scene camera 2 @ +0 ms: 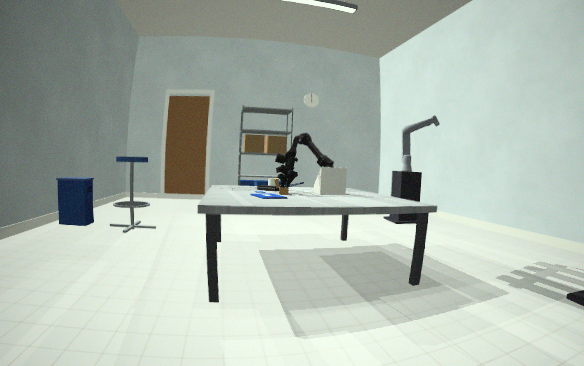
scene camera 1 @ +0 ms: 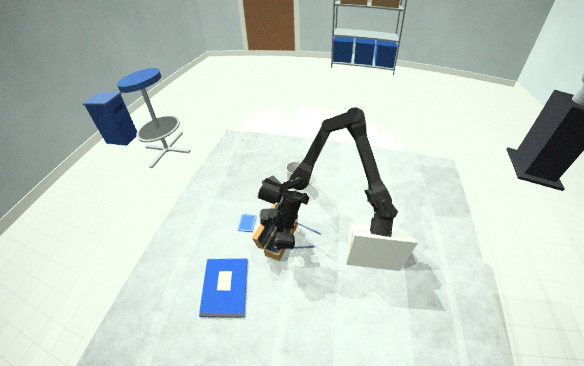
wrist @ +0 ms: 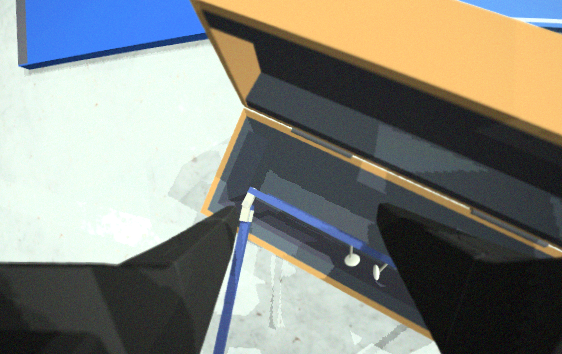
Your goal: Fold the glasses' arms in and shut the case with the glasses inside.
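The orange case stands open, its lid tilted up on the side toward the small blue card. The blue glasses' front lies over the case's dark inside. Two unfolded arms stick out past the case's front rim; in the wrist view one arm shows beside the left finger. My gripper is open and points down at the case. Its left finger is close to one hinge; its right finger covers part of the front and the other arm.
A blue book lies near the case. A small blue card lies on the lid side. A mug stands behind the gripper. My arm's base sits at a white block to the right.
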